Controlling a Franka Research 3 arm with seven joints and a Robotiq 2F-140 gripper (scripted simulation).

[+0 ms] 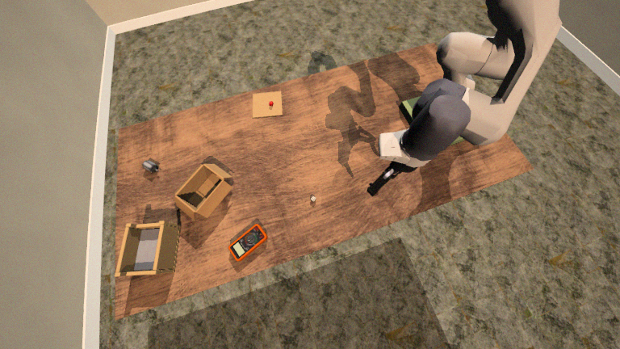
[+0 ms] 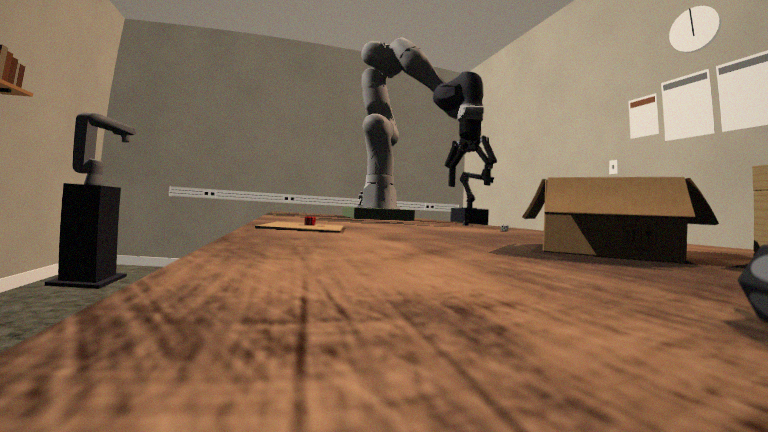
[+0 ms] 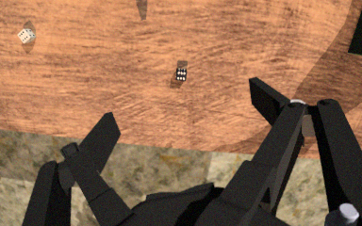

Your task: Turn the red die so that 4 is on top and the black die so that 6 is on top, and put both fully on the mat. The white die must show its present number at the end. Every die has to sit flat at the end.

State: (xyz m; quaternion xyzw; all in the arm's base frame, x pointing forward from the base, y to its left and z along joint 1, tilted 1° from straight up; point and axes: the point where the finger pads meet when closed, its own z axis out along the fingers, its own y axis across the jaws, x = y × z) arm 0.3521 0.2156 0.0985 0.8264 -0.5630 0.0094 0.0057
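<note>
My hand is 14 cm above the black die and 1 cm to the left of it. The rest, counted from my hand: red die: 53 cm to the right, 30 cm ahead, 13 cm below; then white die: 25 cm ahead, 14 cm below, 4 cm to the right; then orange multimeter: 52 cm ahead, 13 cm below, 4 cm to the left.
</note>
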